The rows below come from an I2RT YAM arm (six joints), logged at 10 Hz.
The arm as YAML. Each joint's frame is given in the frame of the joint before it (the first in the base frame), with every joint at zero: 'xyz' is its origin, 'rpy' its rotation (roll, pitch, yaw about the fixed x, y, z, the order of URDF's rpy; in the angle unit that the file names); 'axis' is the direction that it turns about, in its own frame. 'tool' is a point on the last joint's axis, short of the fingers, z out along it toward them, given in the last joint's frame.
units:
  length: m
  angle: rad
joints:
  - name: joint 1
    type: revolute
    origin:
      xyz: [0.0, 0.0, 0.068]
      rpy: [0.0, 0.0, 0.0]
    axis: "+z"
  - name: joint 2
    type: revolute
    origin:
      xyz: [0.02, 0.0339, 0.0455]
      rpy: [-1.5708, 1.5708, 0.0]
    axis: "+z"
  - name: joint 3
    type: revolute
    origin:
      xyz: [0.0, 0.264, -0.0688]
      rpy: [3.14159, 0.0, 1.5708]
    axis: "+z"
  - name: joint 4
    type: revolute
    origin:
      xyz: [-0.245, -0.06, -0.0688]
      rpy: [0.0, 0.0, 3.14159]
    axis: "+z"
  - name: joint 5
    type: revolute
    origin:
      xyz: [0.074, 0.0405, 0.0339]
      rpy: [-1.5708, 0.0, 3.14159]
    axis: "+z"
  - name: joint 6
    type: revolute
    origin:
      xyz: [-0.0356, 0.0, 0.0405]
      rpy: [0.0, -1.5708, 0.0]
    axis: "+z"
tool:
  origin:
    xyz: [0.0, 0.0, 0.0]
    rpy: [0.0, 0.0, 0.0]
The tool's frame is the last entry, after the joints.
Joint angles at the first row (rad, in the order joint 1, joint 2, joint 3, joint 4, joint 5, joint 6):
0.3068, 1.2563, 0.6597, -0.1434, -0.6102, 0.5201
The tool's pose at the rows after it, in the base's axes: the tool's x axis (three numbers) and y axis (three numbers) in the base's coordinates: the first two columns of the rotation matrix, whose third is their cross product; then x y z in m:
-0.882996 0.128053 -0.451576 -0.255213 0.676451 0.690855 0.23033 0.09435 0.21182
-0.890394 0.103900 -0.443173 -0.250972 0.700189 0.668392 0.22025 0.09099 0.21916
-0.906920 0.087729 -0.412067 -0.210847 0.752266 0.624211 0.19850 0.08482 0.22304
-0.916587 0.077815 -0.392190 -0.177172 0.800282 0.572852 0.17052 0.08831 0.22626
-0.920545 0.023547 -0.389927 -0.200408 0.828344 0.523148 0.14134 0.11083 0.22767
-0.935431 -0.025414 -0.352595 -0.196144 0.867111 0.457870 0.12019 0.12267 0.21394
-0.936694 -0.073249 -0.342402 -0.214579 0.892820 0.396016 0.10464 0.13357 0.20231
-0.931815 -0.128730 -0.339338 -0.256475 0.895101 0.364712 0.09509 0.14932 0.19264
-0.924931 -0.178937 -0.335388 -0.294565 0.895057 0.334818 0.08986 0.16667 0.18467
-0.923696 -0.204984 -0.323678 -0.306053 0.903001 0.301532 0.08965 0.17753 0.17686
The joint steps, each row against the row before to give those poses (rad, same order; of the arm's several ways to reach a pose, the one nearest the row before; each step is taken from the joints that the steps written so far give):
0.0000, -0.0169, 0.0157, -0.0522, 0.0007, -0.0261
0.0015, -0.0496, 0.0141, -0.1075, 0.0178, -0.0330
0.0122, -0.0910, -0.0105, -0.1543, 0.0625, -0.0194
0.0819, -0.1105, -0.0253, -0.1153, 0.1104, 0.0491
0.2100, -0.0668, -0.0159, -0.0479, 0.1503, 0.1143
0.1508, -0.0086, -0.0375, -0.0392, 0.1117, 0.0844
0.1298, 0.0167, -0.0271, -0.0069, 0.0936, 0.0653
0.1079, 0.0572, -0.0102, 0.0411, 0.0491, 0.0422
0.0791, 0.0841, 0.0112, 0.0449, 0.0335, 0.0237
0.0301, 0.0739, 0.0131, 0.0241, 0.0192, 0.0077

